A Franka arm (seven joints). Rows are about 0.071 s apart.
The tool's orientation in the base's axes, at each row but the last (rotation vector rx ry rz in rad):
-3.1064 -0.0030 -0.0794
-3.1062 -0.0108 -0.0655
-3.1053 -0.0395 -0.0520
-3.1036 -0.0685 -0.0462
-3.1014 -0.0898 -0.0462
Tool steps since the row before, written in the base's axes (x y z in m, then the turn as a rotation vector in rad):
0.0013 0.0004 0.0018 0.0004 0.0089 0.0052
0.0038 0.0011 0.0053 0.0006 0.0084 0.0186
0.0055 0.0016 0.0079 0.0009 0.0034 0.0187
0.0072 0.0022 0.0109 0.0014 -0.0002 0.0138
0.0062 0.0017 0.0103 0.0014 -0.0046 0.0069
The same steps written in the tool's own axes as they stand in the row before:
0.0014 -0.0005 -0.0017 0.0007 -0.0091 -0.0049
0.0040 -0.0013 -0.0051 0.0014 -0.0090 -0.0183
0.0058 -0.0017 -0.0077 0.0016 -0.0040 -0.0185
0.0076 -0.0023 -0.0106 0.0018 -0.0002 -0.0138
0.0066 -0.0017 -0.0100 0.0013 0.0044 -0.0070

